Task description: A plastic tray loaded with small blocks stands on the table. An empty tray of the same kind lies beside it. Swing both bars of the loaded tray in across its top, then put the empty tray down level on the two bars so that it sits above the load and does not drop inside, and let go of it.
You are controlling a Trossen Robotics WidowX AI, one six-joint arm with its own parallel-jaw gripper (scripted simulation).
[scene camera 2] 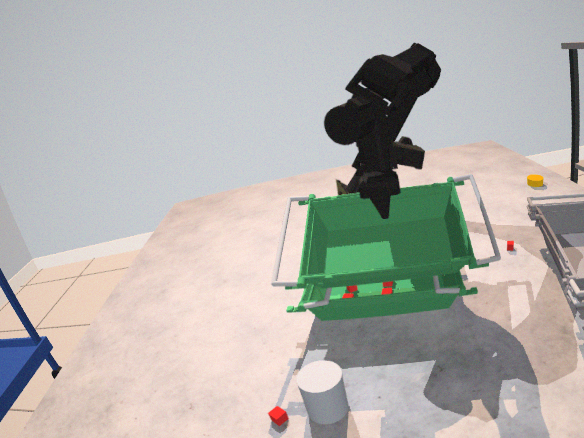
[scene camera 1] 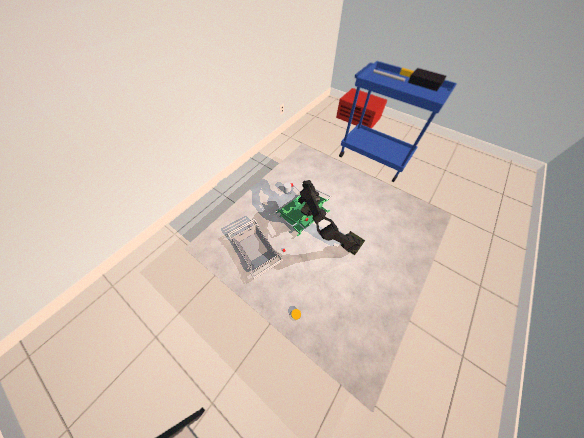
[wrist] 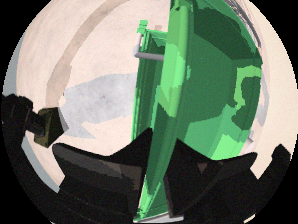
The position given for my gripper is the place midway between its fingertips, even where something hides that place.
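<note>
There's a green tray, and you'd find it in scene camera 2 at (scene camera 2: 346, 242) and through the wrist view at (wrist: 209, 94). My gripper's there as well: I can see my gripper (scene camera 2: 385, 217), and the wrist view catches the gripper (wrist: 155, 132) too.
</note>
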